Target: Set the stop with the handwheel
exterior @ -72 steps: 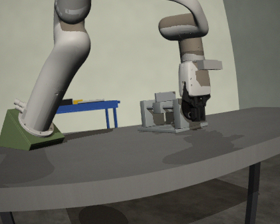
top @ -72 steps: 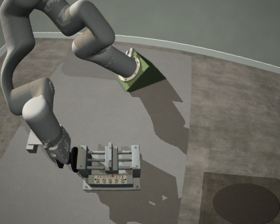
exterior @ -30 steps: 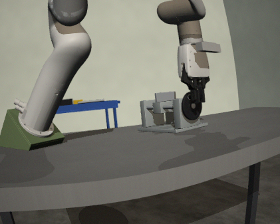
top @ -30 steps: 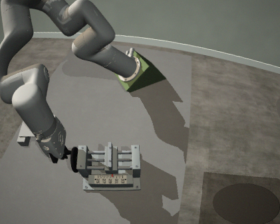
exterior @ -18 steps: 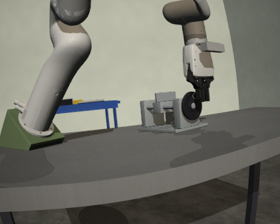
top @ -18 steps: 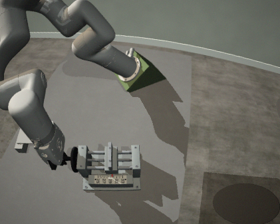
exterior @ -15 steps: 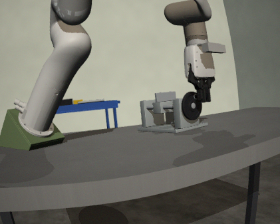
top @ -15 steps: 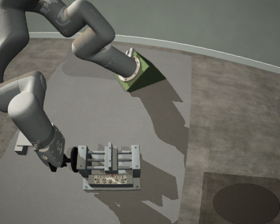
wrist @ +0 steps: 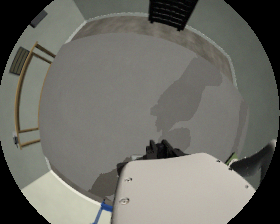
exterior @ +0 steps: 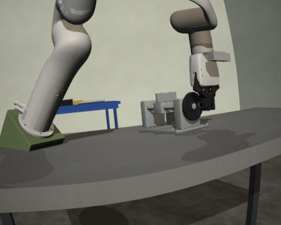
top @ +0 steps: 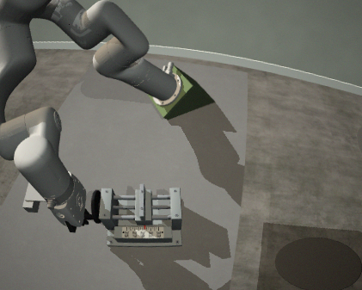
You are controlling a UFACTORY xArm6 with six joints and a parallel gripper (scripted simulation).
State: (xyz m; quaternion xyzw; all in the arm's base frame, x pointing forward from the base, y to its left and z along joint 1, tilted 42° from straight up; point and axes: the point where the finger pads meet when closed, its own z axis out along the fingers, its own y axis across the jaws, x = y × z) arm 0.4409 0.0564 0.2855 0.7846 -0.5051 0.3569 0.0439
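Now: hand 2 cm to the right of the black handwheel and 1 cm past it. Also, from my hand: movable stop: 15 cm to the left, 6 cm behind, 1 cm above.
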